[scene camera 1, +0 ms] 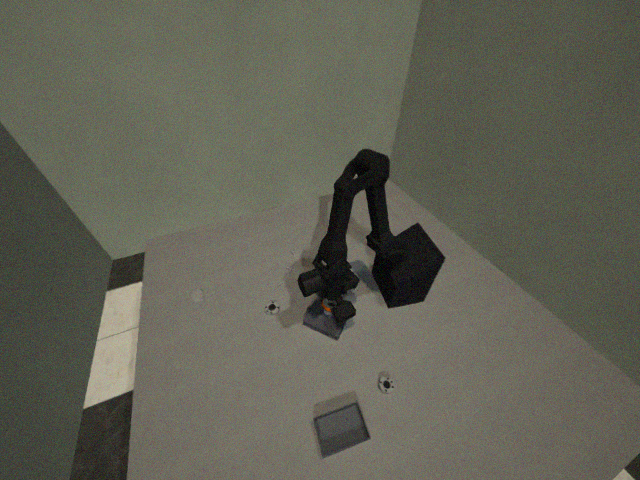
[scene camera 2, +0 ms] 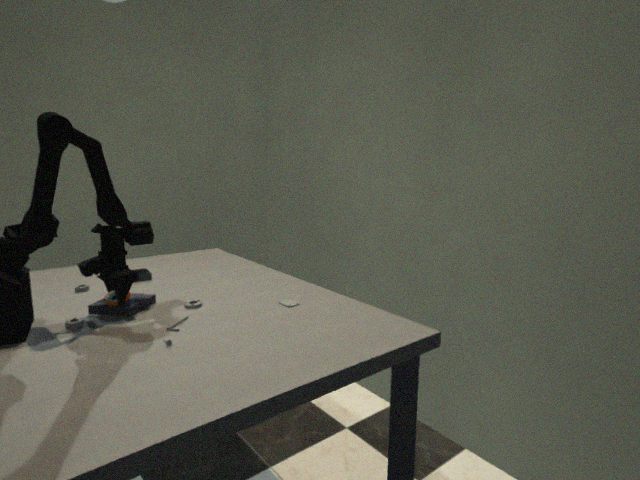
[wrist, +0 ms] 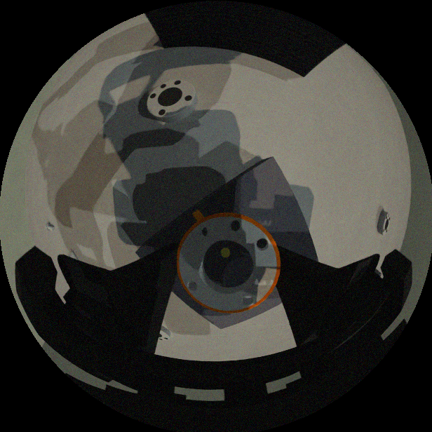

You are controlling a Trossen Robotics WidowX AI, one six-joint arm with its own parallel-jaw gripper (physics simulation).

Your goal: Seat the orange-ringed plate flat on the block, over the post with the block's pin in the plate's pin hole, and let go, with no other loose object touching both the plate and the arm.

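Where they show: gripper, between the fingertips: (scene camera 1: 331, 306) (scene camera 2: 117, 302); arm's base, origin of its link: (scene camera 1: 400, 256) (scene camera 2: 0, 265).
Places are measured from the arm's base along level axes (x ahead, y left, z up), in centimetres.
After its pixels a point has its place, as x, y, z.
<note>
The orange-ringed plate (scene camera 1: 326, 306) {26.6, -2.3, -11.1} (scene camera 2: 110, 300) {22.2, -3.7, -13.1} (wrist: 191, 260) is a grey disc with a centre hole and smaller holes around it. It is over the dark block (scene camera 1: 321, 325) {30.5, 1.0, -14.4} (scene camera 2: 143, 304) {29.8, -6.7, -15.4} (wrist: 272, 187). A yellow spot shows off-centre through the centre hole, and a short orange tab (wrist: 198, 215) shows at the plate's upper left edge in the wrist view. My gripper (scene camera 1: 329, 308) {24.1, -3.0, -14.3} (scene camera 2: 119, 300) {24.1, -3.0, -14.3} (wrist: 224, 249) points down with one finger against each side of the plate, shut on it. Whether the plate lies flat and where the block's pin is, I cannot tell.
Loose grey discs lie around the block, one (scene camera 2: 74, 324) {11.6, -8.7, -15.6} (wrist: 186, 106) near the arm's base, others (scene camera 1: 266, 310) {43.3, -13.9, -15.9} (scene camera 1: 381, 387) {25.6, 24.5, -15.3} farther off. An open tray (scene camera 1: 318, 438) {46.0, 25.5, -14.3} stands apart. A thin rod (scene camera 2: 178, 324) {30.8, -24.3, -16.4}, a small blue piece (scene camera 2: 168, 342) {23.0, -34.9, -15.9} and a pale flat piece (scene camera 1: 196, 295) {62.7, -32.8, -16.4} (scene camera 2: 289, 303) {62.1, -33.1, -16.4} also lie on the table.
</note>
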